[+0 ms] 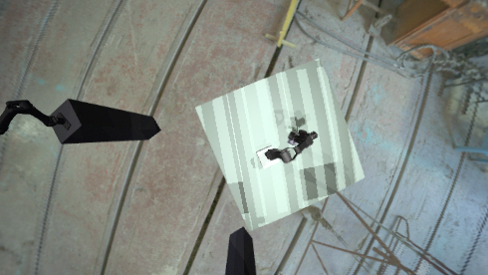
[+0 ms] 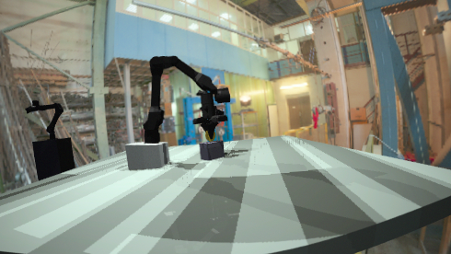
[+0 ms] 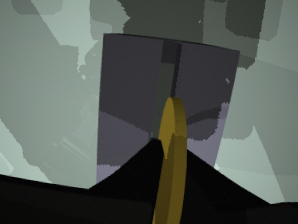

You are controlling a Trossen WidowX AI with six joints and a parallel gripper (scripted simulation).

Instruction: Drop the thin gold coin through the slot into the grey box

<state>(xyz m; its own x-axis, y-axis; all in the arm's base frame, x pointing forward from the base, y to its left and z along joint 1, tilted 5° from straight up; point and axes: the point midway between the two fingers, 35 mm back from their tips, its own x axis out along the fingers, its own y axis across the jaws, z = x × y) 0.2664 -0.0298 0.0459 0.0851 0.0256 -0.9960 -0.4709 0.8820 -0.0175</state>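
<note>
The gold coin lies 2 cm above my gripper tip.
</note>
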